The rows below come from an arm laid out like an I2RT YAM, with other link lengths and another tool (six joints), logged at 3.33 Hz.
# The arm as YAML. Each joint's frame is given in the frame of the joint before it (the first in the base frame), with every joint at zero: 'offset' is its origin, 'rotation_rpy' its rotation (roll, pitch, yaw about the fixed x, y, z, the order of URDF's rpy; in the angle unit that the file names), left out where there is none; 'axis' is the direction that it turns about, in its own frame. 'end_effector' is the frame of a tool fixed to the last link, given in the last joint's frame.
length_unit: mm
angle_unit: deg
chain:
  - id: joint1
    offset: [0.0, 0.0, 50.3]
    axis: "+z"
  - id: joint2
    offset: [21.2, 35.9, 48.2]
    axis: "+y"
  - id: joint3
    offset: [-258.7, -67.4, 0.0]
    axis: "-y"
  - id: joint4
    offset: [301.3, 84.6, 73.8]
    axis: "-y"
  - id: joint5
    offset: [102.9, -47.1, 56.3]
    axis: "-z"
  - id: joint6
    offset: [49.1, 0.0, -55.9]
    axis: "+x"
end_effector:
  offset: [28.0, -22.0, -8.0]
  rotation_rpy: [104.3, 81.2, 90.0]
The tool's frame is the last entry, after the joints.
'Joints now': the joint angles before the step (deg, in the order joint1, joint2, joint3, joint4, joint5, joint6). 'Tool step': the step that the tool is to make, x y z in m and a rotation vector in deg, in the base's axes. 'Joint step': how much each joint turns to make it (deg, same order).
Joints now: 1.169 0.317 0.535 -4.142 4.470 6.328
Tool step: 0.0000 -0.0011 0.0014 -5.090 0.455 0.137
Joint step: 0.007 0.055 0.000 -0.097 0.225 -5.093
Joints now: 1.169 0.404 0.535 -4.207 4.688 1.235
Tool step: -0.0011 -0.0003 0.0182 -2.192 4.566 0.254
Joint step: -0.003 6.194 6.788 -5.032 -0.026 -2.121
